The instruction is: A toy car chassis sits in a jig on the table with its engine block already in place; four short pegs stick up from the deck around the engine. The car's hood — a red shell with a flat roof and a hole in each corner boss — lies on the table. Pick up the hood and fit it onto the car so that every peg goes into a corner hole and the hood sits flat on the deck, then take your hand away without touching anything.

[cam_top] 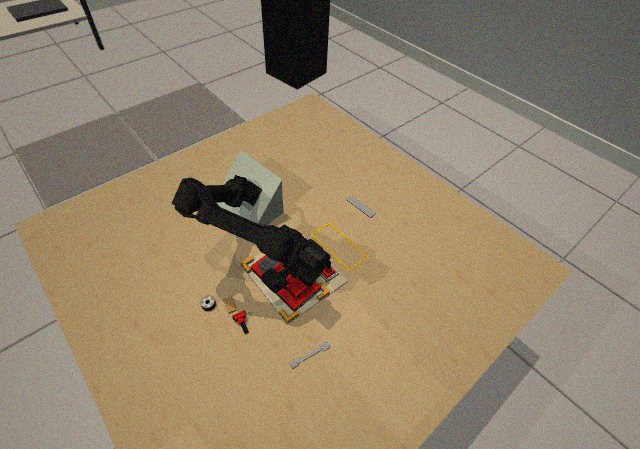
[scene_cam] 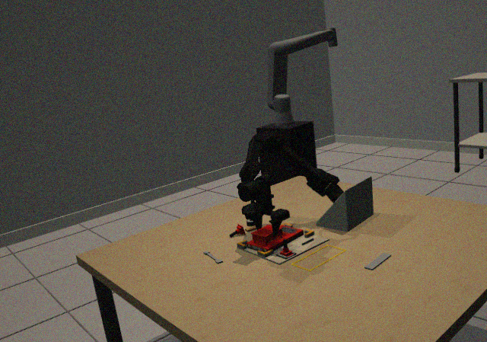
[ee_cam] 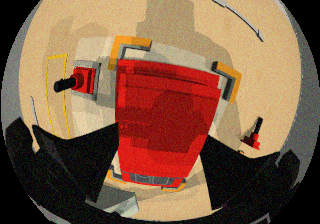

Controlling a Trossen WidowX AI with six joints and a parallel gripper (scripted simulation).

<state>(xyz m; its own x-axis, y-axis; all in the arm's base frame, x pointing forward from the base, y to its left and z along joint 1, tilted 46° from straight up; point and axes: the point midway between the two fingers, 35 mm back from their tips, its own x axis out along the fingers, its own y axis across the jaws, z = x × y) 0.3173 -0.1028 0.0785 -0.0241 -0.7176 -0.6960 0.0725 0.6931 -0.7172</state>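
Now: gripper tip 1 cm below the hood. From my gripper tip the other things lie so: grey bar (17 cm ahead, 12 cm to the right, 4 cm below); wheel (21 cm to the right, 15 cm behind, 4 cm below); tan block (17 cm to the right, 10 cm behind, 4 cm below).
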